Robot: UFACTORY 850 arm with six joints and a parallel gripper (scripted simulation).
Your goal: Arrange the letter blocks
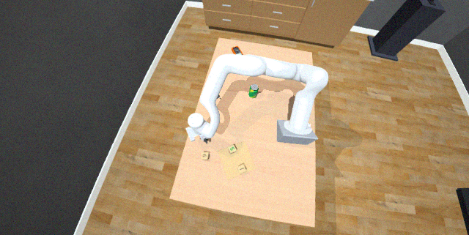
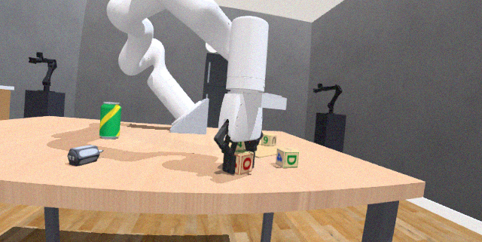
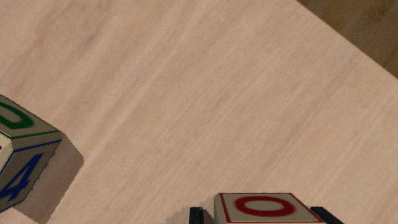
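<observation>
Right now the tan mat is 26 cm behind my hand, 10 cm to the left of it and 2 cm below it. The rest, counted from my hand: grey device (33 cm to the right); yellow can (28 cm behind, 41 cm to the right, 4 cm above).
</observation>
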